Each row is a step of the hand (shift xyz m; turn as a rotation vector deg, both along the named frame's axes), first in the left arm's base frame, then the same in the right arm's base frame.
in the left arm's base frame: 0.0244 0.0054 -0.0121 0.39 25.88 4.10
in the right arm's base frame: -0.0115 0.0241 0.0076 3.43 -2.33 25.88
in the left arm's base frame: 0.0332 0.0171 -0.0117 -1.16 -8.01 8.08
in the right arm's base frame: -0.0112 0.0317 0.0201 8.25 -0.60 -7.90
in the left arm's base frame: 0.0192 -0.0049 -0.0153 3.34 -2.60 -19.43
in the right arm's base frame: -0.0146 0.0201 -0.0033 -19.25 4.19 -2.70
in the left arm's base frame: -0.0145 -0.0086 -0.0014 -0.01 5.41 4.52
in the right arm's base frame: -0.0016 -0.0135 -0.0100 4.38 -0.69 5.48
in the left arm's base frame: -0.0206 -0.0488 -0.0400 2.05 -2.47 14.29
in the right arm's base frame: -0.0393 -0.0144 -0.0515 14.40 1.84 -1.92
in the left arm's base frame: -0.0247 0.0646 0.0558 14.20 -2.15 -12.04
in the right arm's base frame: 0.0534 -0.0328 0.0631 -11.57 14.71 -0.99
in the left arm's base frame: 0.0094 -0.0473 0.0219 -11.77 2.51 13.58
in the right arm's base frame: 0.0234 0.0134 -0.0456 13.17 -12.38 1.62
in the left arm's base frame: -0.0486 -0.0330 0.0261 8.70 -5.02 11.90
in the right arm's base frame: 0.0255 -0.0458 -0.0371 12.27 8.78 -3.84
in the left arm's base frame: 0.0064 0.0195 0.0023 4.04 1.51 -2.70
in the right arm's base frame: 0.0020 0.0043 0.0201 -2.62 3.95 1.85
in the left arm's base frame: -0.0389 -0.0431 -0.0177 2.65 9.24 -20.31
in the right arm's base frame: -0.0177 -0.0338 -0.0472 -20.46 2.34 8.99
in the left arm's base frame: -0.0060 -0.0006 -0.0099 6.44 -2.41 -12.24
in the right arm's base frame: -0.0100 -0.0056 -0.0014 -11.98 7.03 -2.03
